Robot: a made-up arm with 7 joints.
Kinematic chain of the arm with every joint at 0, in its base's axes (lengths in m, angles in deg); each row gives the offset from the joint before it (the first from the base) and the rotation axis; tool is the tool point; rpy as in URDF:
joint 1: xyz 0 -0.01 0.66 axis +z
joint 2: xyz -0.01 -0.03 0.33 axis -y
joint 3: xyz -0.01 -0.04 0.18 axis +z
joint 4: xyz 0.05 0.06 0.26 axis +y
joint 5: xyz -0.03 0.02 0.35 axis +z
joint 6: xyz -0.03 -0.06 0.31 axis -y
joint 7: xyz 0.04 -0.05 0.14 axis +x
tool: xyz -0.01 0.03 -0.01 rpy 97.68 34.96 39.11
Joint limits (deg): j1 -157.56..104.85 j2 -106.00..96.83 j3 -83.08..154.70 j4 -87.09..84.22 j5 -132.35..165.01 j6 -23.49..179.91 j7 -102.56..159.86
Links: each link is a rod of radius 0.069 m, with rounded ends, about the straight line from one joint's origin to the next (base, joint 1, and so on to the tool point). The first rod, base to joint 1, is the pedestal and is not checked.
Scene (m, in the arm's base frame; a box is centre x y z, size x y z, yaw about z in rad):
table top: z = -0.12
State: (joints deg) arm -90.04 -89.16 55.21 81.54 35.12 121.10 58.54
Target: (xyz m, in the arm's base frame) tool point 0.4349 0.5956 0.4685
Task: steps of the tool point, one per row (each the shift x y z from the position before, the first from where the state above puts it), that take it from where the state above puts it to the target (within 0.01 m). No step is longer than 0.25 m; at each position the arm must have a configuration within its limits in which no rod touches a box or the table.
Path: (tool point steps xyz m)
1: 0.1611 0.1351 -0.0225
2: 0.1182 0.1746 -0.0203
3: 0.0658 0.2007 -0.0180
4: 0.0081 0.2113 -0.0153
5: -0.0506 0.2058 -0.0126
6: -0.1057 0.1841 -0.0097
7: -0.1522 0.1479 -0.0066

